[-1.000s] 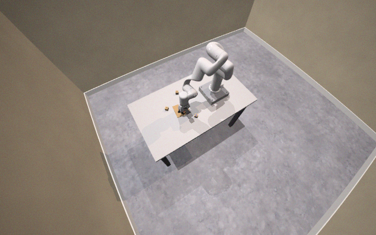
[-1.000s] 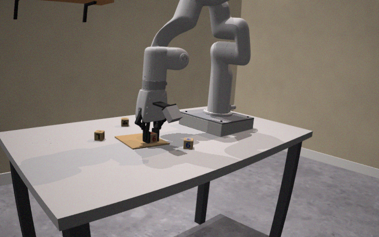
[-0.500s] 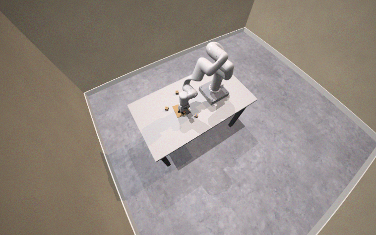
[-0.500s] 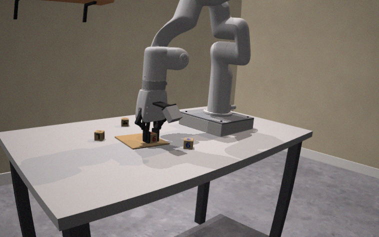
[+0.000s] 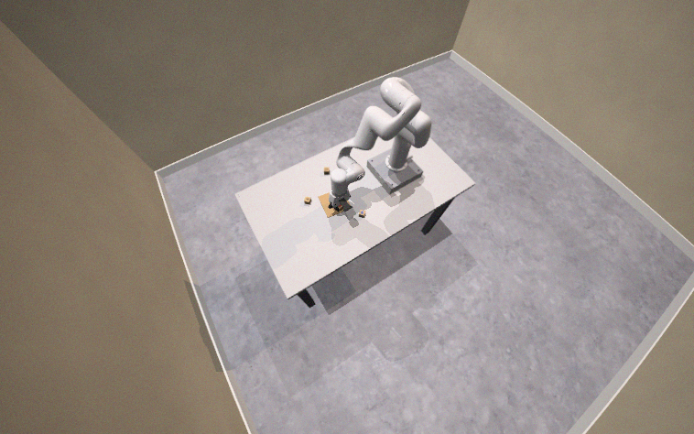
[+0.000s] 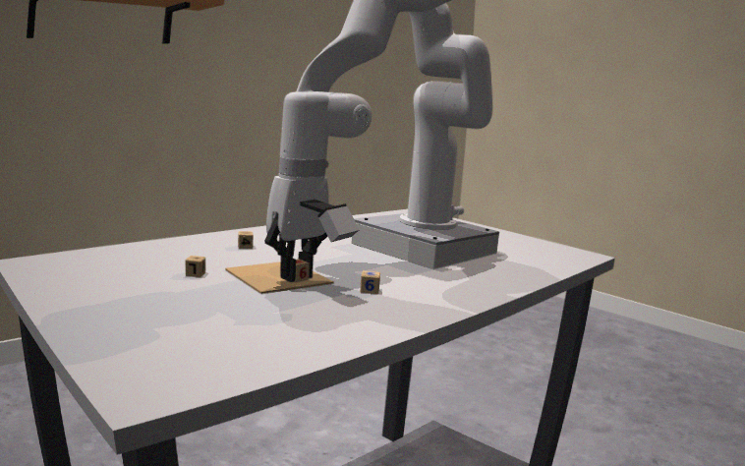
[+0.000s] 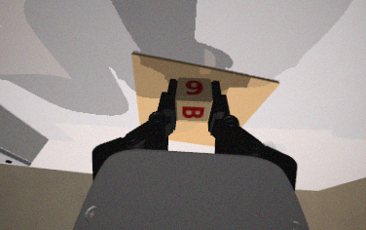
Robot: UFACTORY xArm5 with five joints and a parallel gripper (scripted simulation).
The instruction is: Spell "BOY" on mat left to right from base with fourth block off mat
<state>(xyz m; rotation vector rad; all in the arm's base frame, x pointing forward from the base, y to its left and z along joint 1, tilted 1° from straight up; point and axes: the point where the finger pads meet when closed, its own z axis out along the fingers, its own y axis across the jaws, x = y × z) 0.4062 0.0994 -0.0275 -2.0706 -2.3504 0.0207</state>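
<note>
The tan mat is 1 cm ahead of my hand, 5 cm to the right of it and 3 cm below it. Also, from my hand: wooden block: 4 cm behind, 25 cm to the right, 2 cm below.
</note>
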